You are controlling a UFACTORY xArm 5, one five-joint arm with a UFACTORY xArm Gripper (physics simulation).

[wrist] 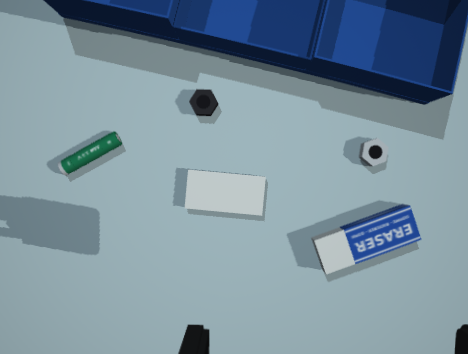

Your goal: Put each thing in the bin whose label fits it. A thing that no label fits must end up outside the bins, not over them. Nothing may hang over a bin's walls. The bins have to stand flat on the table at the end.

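Frame: origin at the arm's base, x back, y right, z up, level; centimetres.
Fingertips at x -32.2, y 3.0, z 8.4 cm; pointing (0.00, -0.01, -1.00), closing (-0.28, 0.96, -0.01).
A point is followed by its place in that frame.
My gripper point(327, 340) {x -32.2, y 3.0, z 8.4 cm} is open at the bottom edge of the wrist view, with its two black fingers wide apart. A blue and white eraser point(369, 240) {x -35.9, y 7.1, z -4.3 cm} lies on the table ahead of the fingers, at the right. A plain white block point(225, 192) {x -36.1, y -2.5, z -4.9 cm} lies near the middle. A silver hex nut point(367, 159) {x -40.8, y 5.5, z -4.8 cm} lies at the right, and a black hex nut point(197, 111) {x -40.5, y -5.8, z -4.7 cm} lies at the upper middle. A green battery point(91, 153) {x -35.9, y -11.5, z -4.6 cm} lies tilted at the left. Blue bins point(372, 90) {x -45.3, y 4.7, z -5.5 cm} stand at the top; parts of three compartments show, and no labels show.
The bins' near wall runs slantwise across the top, down to a corner at the upper right. The black nut is near this wall. A dark shadow falls on the pale table point(125, 300) {x -27.0, y -6.8, z -5.6 cm} at the left.
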